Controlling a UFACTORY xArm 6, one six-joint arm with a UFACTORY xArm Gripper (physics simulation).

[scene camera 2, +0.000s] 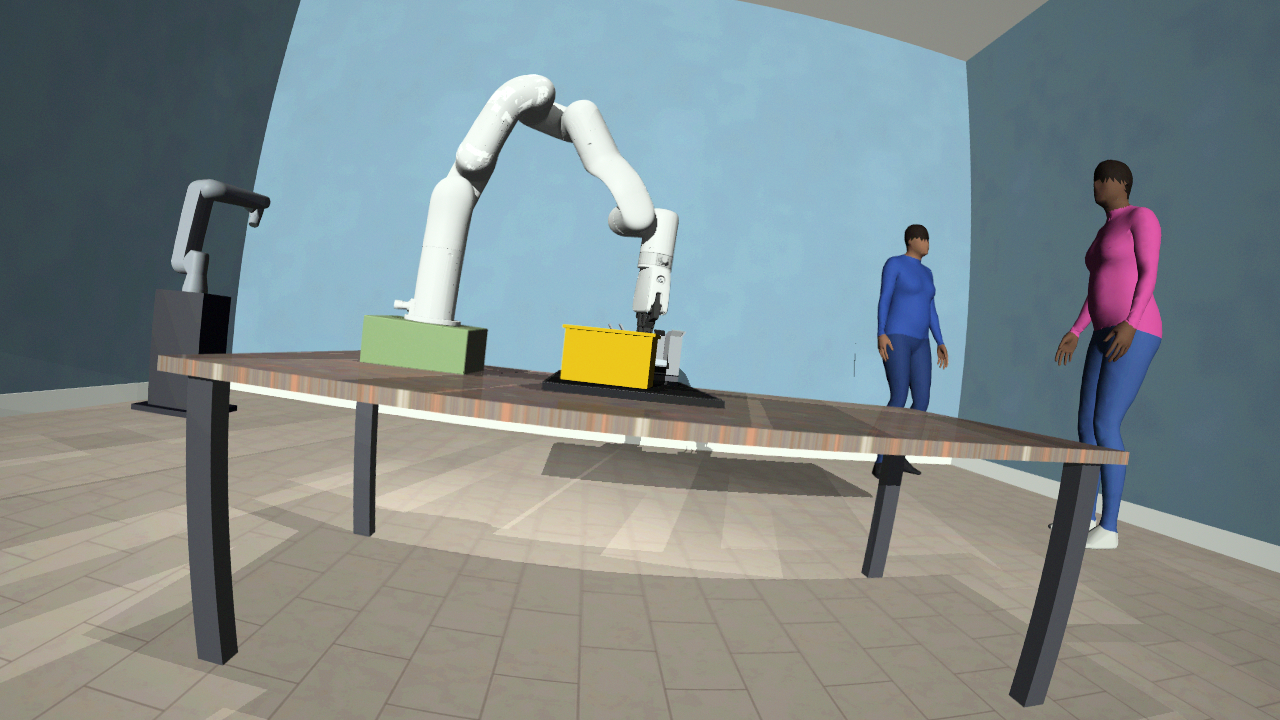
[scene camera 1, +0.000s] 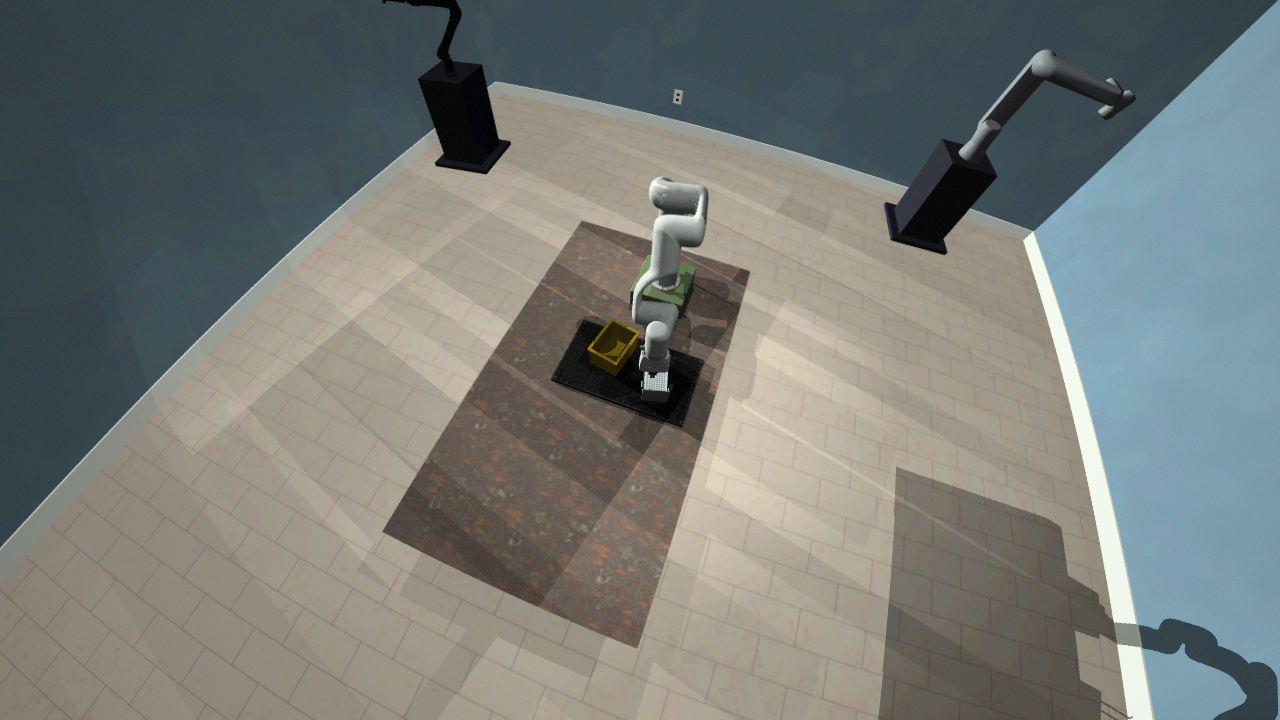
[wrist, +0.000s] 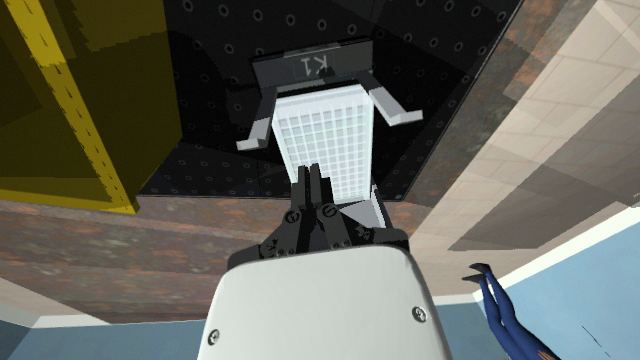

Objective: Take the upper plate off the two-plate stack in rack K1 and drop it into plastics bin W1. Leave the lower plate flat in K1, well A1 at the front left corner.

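Seen in the pictures: gripper, fingertip midpoint: (scene camera 1: pixel 652 374) (wrist: pixel 311 176); arm's base, link origin: (scene camera 2: pixel 432 322) (scene camera 1: pixel 665 279).
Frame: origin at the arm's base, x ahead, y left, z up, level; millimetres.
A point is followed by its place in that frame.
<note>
Pale, gridded well plates (scene camera 1: pixel 655 383) @[z -29, x 478, y 67 mm] (wrist: pixel 345 145) @[z -28, x 448, y 80 mm] lie stacked in rack K1 (scene camera 2: pixel 674 353) @[z -11, x 529, y 28 mm] (wrist: pixel 392 107) @[z 15, x 394, y 93 mm]. I cannot tell the upper plate from the lower one or see well A1's marking. The yellow bin W1 (scene camera 1: pixel 608 360) @[z 20, x 459, y -117 mm] (scene camera 2: pixel 606 356) @[z -30, x 355, y -178 mm] (wrist: pixel 135 75) @[z -30, x 389, y -65 mm] stands beside the rack, at the left in the wrist view. My gripper (scene camera 2: pixel 646 325) @[z -2, x 460, y 49 mm] (wrist: pixel 311 176) @[z -2, x 460, y 49 mm] is shut, its fingertips together with nothing between them. It points down at the plates' near end; in the wrist view the fingertips overlap their near left part. Whether they touch the plates is hidden.
The rack and bin stand on a black perforated board (scene camera 1: pixel 572 368) @[z -80, x 475, y -258 mm] (scene camera 2: pixel 707 398) @[z -81, x 518, y -290 mm] (wrist: pixel 210 75) @[z -80, x 403, y -38 mm] on the brown table (scene camera 1: pixel 537 483) @[z -93, x 921, y -234 mm] (scene camera 2: pixel 805 425) @[z -93, x 603, y -508 mm] (wrist: pixel 150 245) @[z -93, x 702, y -255 mm]. The arm's green base block (scene camera 1: pixel 684 275) @[z 5, x -45, y 75 mm] (scene camera 2: pixel 411 344) @[z -47, x -19, y -117 mm] stands behind them. Two people (scene camera 2: pixel 911 308) (scene camera 2: pixel 1123 277) stand beyond the table.
</note>
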